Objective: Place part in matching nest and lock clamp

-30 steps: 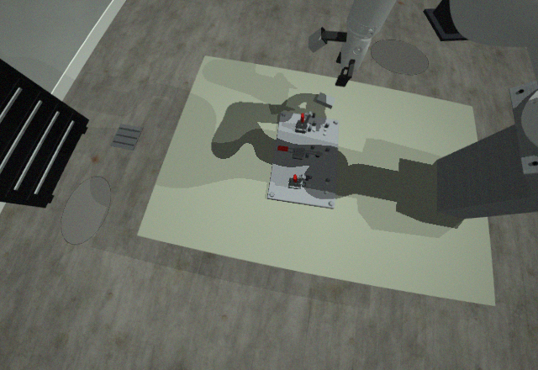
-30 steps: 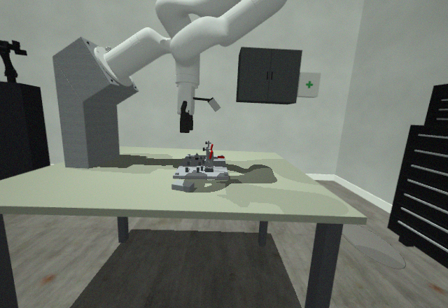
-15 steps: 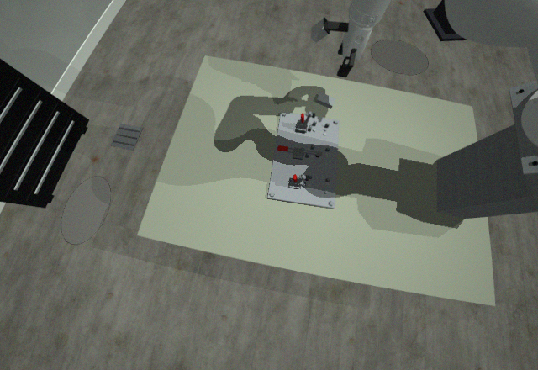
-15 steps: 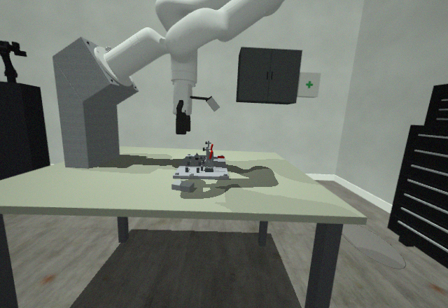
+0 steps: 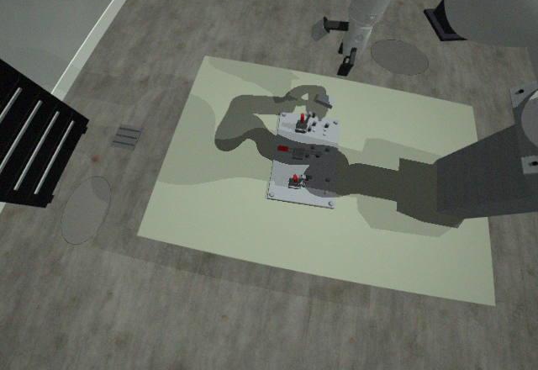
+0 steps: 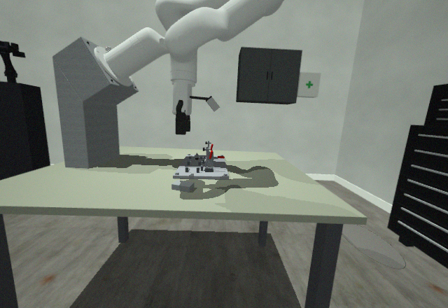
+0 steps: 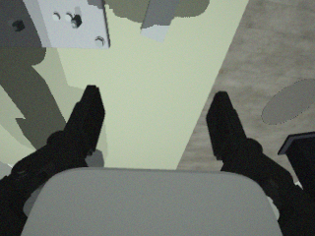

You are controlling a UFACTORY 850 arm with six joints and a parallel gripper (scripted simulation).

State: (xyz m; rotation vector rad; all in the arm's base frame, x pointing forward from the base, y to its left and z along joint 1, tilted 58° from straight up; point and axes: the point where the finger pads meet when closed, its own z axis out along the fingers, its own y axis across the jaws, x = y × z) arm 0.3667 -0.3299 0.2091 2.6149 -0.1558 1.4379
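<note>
Now: hand 20 cm above the grey block part. The rest, counted from my hand: grey fixture plate: 23 cm to the left, 21 cm below, 13 cm ahead.
</note>
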